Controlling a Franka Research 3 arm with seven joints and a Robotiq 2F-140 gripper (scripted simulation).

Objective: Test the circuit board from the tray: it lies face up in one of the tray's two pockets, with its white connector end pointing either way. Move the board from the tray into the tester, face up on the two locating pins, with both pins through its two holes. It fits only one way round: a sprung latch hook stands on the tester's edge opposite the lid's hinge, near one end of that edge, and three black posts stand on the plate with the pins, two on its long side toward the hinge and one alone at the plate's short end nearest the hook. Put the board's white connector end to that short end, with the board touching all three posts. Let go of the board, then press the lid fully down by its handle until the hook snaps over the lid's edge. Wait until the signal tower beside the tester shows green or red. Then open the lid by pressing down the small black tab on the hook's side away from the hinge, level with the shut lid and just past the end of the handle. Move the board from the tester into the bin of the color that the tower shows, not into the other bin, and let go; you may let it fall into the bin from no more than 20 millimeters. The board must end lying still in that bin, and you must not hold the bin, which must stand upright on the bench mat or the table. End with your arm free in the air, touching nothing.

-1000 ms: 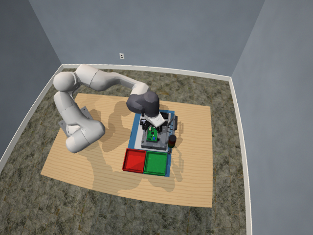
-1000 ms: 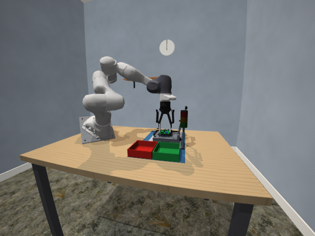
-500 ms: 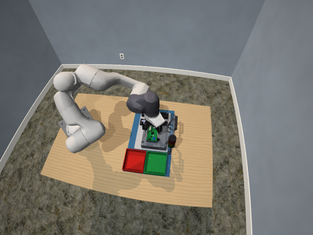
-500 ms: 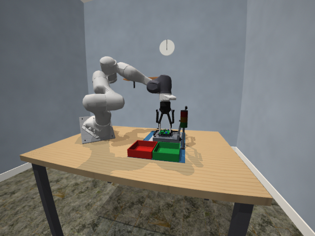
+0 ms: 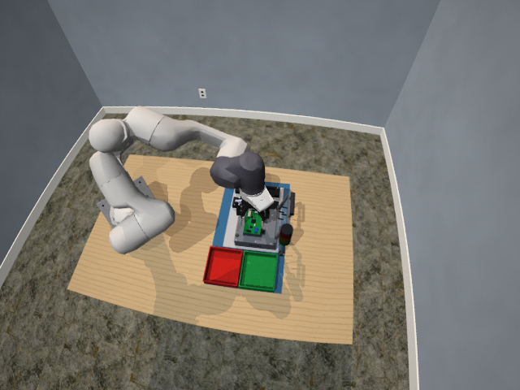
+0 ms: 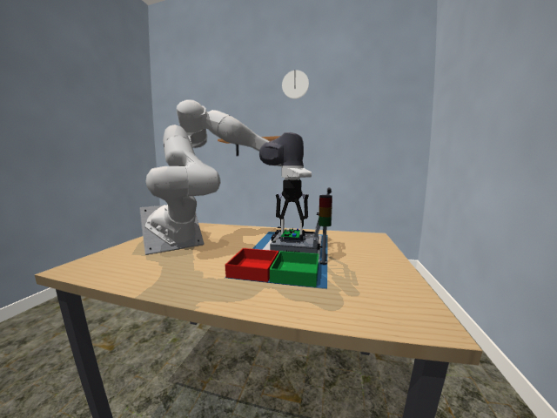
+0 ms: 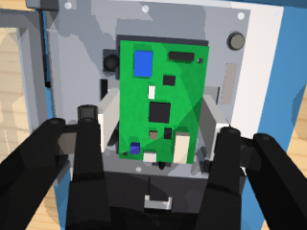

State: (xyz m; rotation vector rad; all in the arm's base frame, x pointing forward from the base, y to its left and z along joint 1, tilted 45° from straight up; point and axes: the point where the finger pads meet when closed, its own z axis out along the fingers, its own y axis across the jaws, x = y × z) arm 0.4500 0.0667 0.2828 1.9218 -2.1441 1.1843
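The green circuit board is 2 cm below my hand. The rest, counted from my hand: tester plate: 4 cm below, 1 cm ahead; clear lid: 12 cm ahead, 8 cm above, 3 cm to the right; green bin: 21 cm to the right, 9 cm below, 1 cm behind.
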